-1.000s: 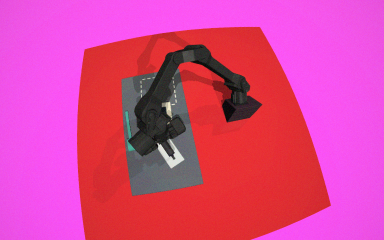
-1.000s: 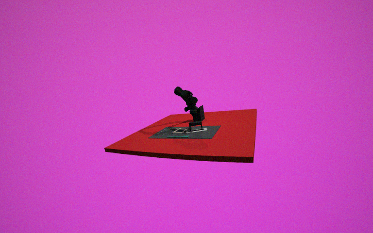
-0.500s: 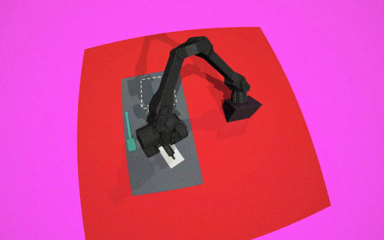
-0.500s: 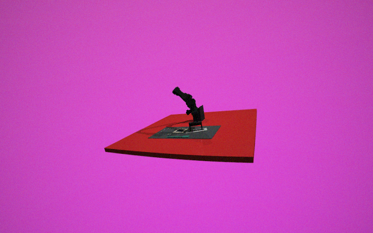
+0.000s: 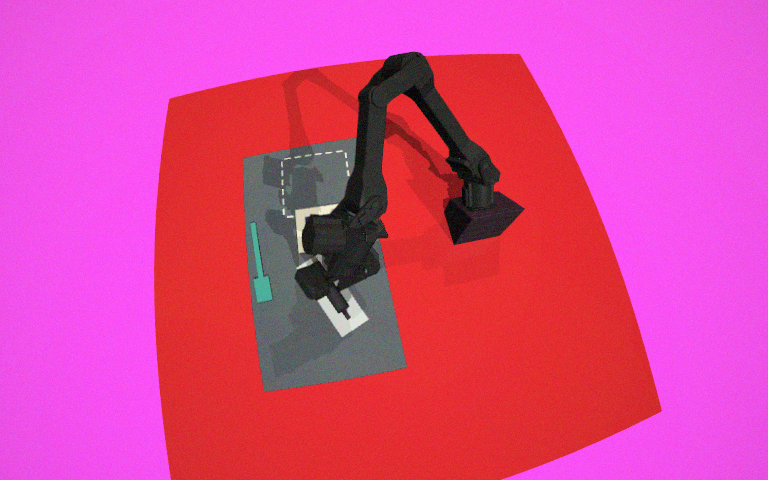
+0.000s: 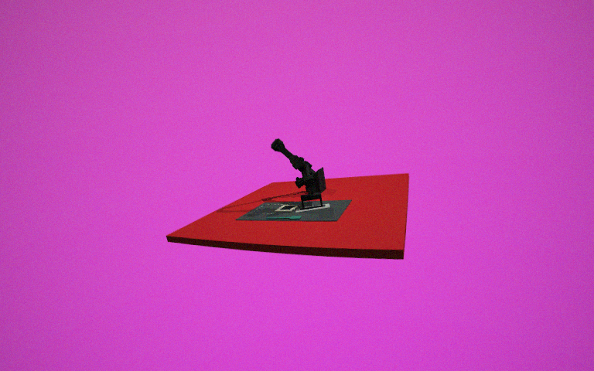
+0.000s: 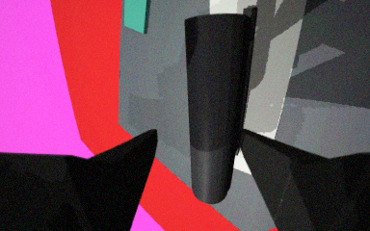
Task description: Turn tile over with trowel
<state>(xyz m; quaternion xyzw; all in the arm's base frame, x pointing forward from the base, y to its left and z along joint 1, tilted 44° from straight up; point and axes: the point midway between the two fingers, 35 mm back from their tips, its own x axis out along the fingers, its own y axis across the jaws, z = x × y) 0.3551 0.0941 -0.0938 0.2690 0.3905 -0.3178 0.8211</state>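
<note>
Now: the grey mat 130 mm to the right of my gripper tip, 90 mm below it and 30 mm ahead of it. Round my gripper tip: teal trowel: 170 mm ahead, 100 mm to the right, 70 mm below; tile: 180 mm to the right, 70 mm below, 10 mm ahead.
</note>
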